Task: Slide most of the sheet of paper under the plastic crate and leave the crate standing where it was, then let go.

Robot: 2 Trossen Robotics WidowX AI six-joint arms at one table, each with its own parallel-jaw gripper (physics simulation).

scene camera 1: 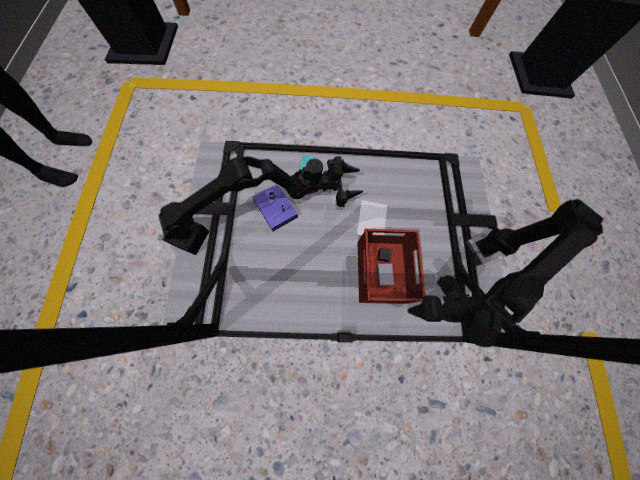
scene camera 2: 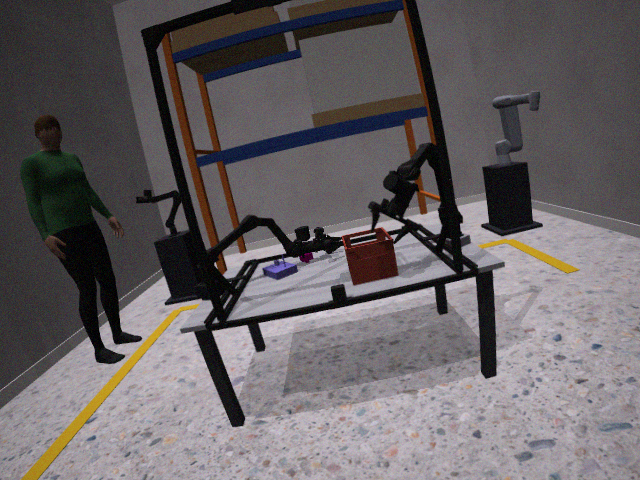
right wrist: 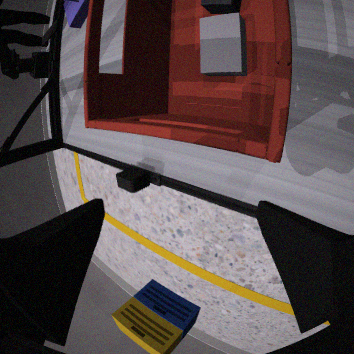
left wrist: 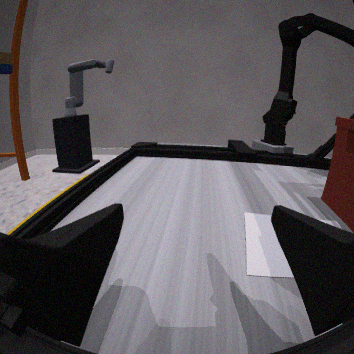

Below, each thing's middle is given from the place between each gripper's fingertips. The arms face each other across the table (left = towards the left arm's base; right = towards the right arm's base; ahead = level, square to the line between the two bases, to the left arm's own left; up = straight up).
Labels:
Right now the white sheet of paper (scene camera 1: 372, 215) is 130 mm behind my left hand, 60 mm to the right of it and 70 mm below it. Also, from my left hand: red plastic crate (scene camera 1: 405, 290): 330 mm behind, 80 mm to the right.
Right now the red plastic crate is 140 mm ahead of my right hand, 50 mm to the left of it and 90 mm below it. From my right hand the other things lie so: white sheet of paper: 350 mm ahead, 80 mm to the left, 160 mm below.

